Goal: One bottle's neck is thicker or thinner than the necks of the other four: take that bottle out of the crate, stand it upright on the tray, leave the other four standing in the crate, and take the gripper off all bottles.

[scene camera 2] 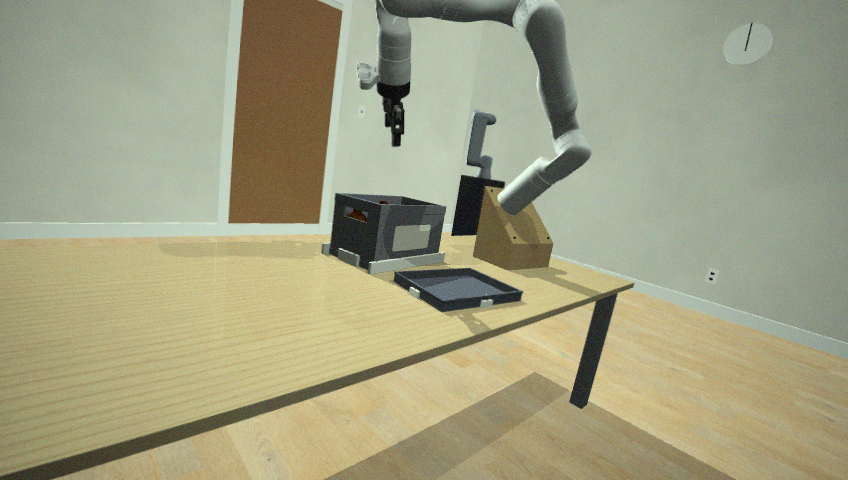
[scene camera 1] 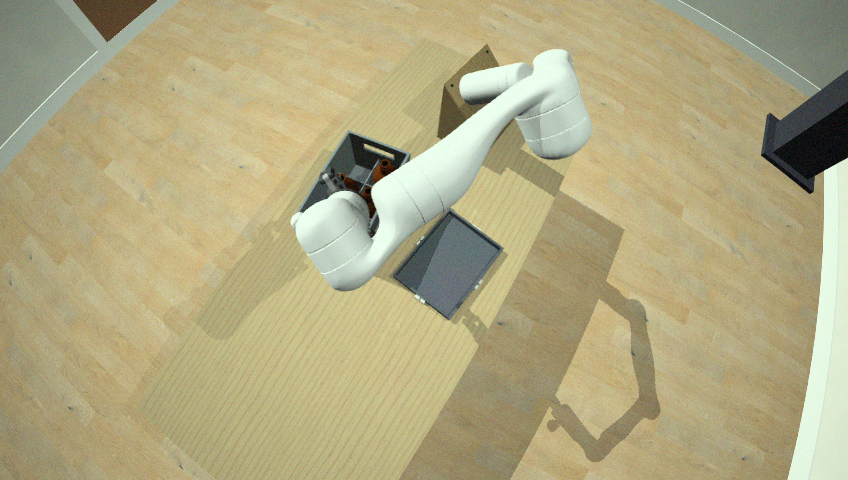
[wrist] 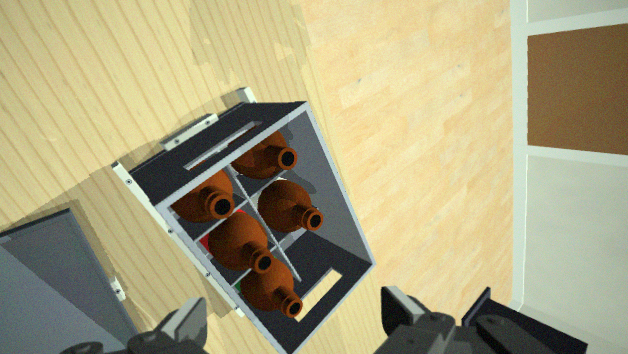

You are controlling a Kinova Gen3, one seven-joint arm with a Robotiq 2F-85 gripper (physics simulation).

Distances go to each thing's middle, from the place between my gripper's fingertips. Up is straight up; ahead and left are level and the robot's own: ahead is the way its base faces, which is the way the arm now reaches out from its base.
The dark grey tray (scene camera 1: pixel 449 262) is 33 cm below my hand, 20 cm to the left of it and 11 cm behind it.
